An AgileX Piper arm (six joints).
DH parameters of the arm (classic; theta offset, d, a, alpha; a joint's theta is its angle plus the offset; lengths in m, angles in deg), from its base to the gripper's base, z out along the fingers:
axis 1: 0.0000 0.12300 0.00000 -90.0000
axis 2: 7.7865 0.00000 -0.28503 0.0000
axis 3: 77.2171 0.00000 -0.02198 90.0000
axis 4: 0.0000 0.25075 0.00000 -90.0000
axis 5: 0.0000 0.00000 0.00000 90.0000
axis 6: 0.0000 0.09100 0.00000 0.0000
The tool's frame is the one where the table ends.
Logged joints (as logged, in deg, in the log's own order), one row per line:
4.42 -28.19 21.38 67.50 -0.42 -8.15
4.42 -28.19 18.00 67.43 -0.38 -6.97
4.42 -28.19 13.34 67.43 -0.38 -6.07
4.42 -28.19 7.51 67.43 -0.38 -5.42
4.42 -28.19 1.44 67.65 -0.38 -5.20
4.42 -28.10 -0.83 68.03 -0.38 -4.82
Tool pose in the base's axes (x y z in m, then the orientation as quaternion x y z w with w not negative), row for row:
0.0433 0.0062 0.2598 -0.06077 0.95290 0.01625 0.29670
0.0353 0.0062 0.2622 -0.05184 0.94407 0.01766 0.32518
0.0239 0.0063 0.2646 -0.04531 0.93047 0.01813 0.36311
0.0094 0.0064 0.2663 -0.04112 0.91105 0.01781 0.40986
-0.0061 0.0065 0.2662 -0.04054 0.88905 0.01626 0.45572
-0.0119 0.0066 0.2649 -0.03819 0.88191 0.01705 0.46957
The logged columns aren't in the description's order. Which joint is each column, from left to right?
Columns, left to right: axis 4, axis 3, axis 2, axis 5, axis 1, axis 6.
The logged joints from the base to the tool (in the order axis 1, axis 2, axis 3, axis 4, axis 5, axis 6), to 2 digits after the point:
-0.42 21.38 -28.19 4.42 67.50 -8.15
-0.38 18.00 -28.19 4.42 67.43 -6.97
-0.38 13.34 -28.19 4.42 67.43 -6.07
-0.38 7.51 -28.19 4.42 67.43 -5.42
-0.38 1.44 -28.19 4.42 67.65 -5.20
-0.38 -0.83 -28.10 4.42 68.03 -4.82

